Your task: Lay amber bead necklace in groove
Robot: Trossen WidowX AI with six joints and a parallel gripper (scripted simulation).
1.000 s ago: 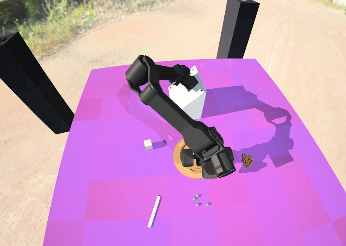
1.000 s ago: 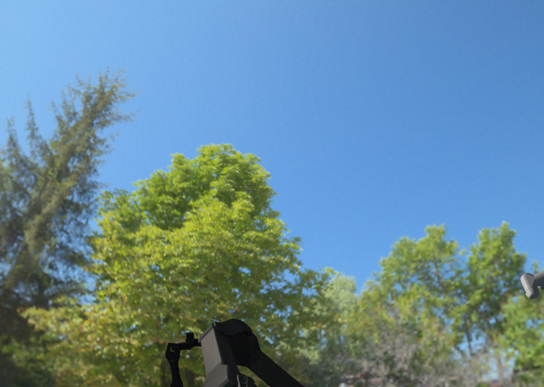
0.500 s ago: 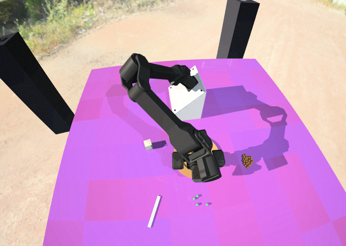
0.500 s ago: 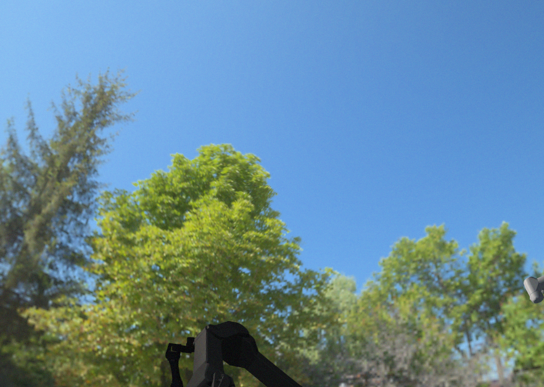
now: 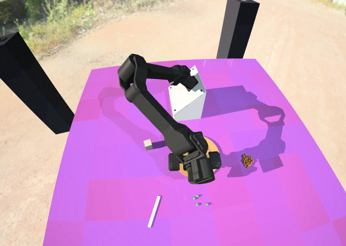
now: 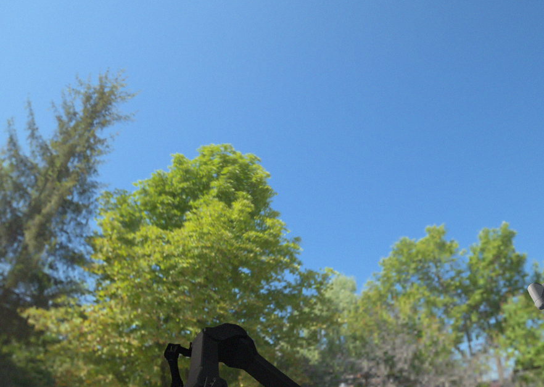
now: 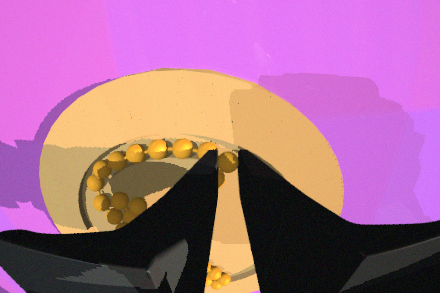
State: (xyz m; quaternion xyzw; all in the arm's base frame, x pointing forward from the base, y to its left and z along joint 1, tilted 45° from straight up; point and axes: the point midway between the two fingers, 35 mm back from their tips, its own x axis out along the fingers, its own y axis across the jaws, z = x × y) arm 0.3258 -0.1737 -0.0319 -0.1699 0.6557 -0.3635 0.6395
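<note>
The round tan bead board lies 50 mm behind my gripper tip, 40 mm to the left of it and 10 mm below it. From my gripper tip the other things lie so: small cream cube: 150 mm behind, 150 mm to the right; white bar: 120 mm ahead, 190 mm to the right, 10 mm below.
</note>
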